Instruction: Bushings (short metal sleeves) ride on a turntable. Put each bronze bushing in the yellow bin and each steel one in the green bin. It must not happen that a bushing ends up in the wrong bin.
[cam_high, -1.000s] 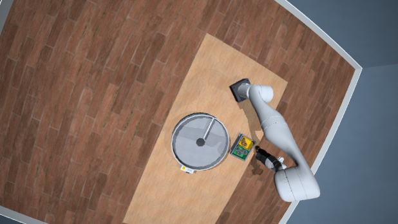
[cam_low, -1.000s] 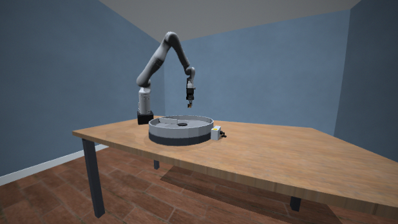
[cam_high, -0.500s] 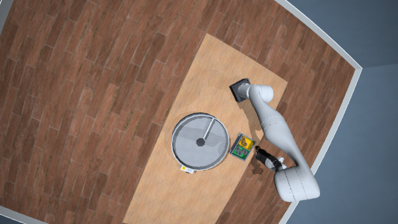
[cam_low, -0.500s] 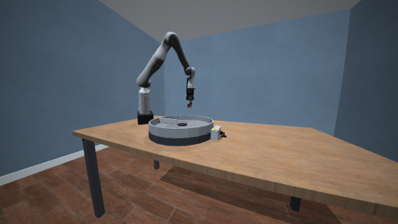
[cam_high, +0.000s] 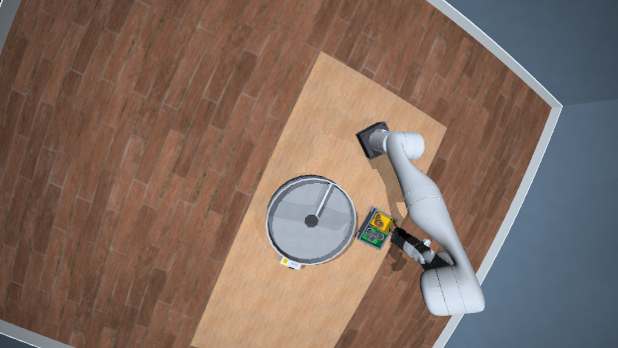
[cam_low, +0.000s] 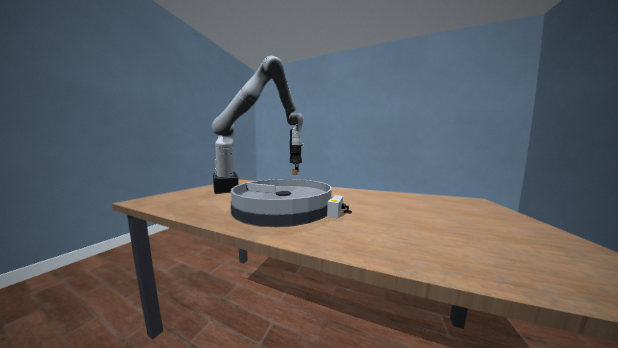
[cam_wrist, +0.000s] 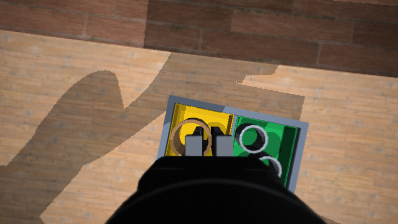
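Now: the bin 3 cm ahead of my hand, 4 cm to the right of it and 10 cm below it. Also, from my hand: turntable (6 cm ahead, 40 cm to the right, 7 cm below).
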